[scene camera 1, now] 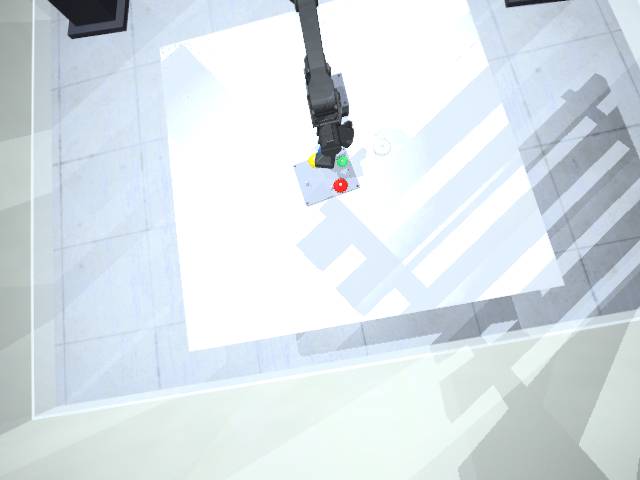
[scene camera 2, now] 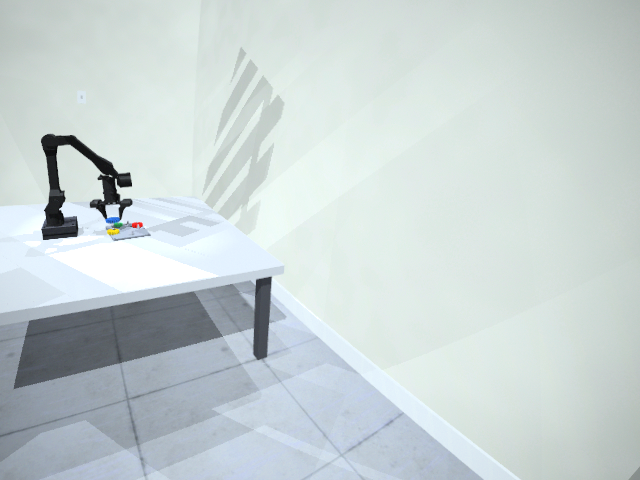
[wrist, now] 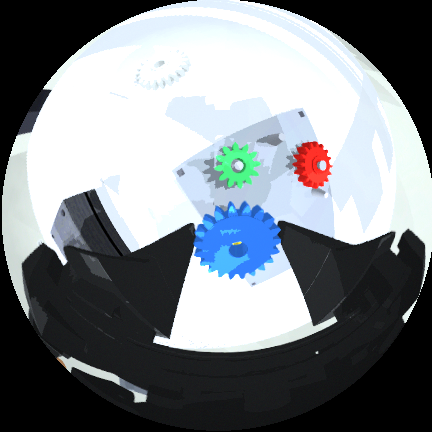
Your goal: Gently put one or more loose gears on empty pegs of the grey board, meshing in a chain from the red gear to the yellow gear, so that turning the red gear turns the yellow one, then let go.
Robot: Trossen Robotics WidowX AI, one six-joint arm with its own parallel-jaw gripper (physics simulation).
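Places are measured from the arm's base along level axes (x ahead, y left, z up), in centimetres.
Pixels of known places: gripper, fingertip midpoint: [scene camera 2: 113, 220] [wrist: 236, 227]; arm's base, link origin: [scene camera 2: 55, 223].
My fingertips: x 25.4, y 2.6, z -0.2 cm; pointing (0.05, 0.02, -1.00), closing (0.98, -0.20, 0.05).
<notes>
For each thing: its top centre in the pictures, then the offset to it from my fingertips. "spot": a spot on its surface instead.
- blue gear, top centre: [wrist: 238, 250] [scene camera 2: 112, 218] dx -0.3, dy -1.2, dz +1.4 cm
- grey board, top centre: [wrist: 287, 223] [scene camera 1: 324, 172] [scene camera 2: 125, 225] dx +5.6, dy -2.3, dz -2.3 cm
- red gear, surface spot: [wrist: 311, 165] [scene camera 1: 340, 182] [scene camera 2: 134, 223] spot: dx +9.5, dy +3.2, dz -3.0 cm
- green gear, top centre: [wrist: 237, 165] [scene camera 1: 342, 160] [scene camera 2: 118, 223] dx +1.5, dy +4.3, dz -2.9 cm
- yellow gear, top centre: [scene camera 1: 314, 159] [scene camera 2: 113, 229] dx +0.0, dy -5.8, dz -2.8 cm
- loose white gear, top centre: [wrist: 159, 63] [scene camera 1: 381, 146] dx -3.4, dy +19.1, dz -3.7 cm
My gripper [scene camera 2: 112, 218] [wrist: 236, 227] is shut on the blue gear [scene camera 2: 112, 220] [wrist: 217, 255], held level above the grey board [scene camera 1: 320, 191] [scene camera 2: 131, 236] [wrist: 310, 215]. In scene camera 1 the arm hides most of the blue gear. The red gear [scene camera 1: 340, 185] [scene camera 2: 136, 224] [wrist: 311, 165] and the green gear [scene camera 1: 342, 161] [scene camera 2: 118, 225] [wrist: 227, 167] sit on pegs. The yellow gear [scene camera 1: 312, 160] [scene camera 2: 113, 231] is at the board's edge; the blue gear hides most of it in the wrist view. The loose white gear [scene camera 1: 382, 146] [wrist: 162, 69] lies off the board.
The arm's base [scene camera 1: 343, 95] [scene camera 2: 59, 228] [wrist: 90, 220] stands behind the board. Bare pegs show on the board, one peg [scene camera 1: 307, 183] at its left in scene camera 1 and another peg [wrist: 281, 137] between green and red in the wrist view.
</notes>
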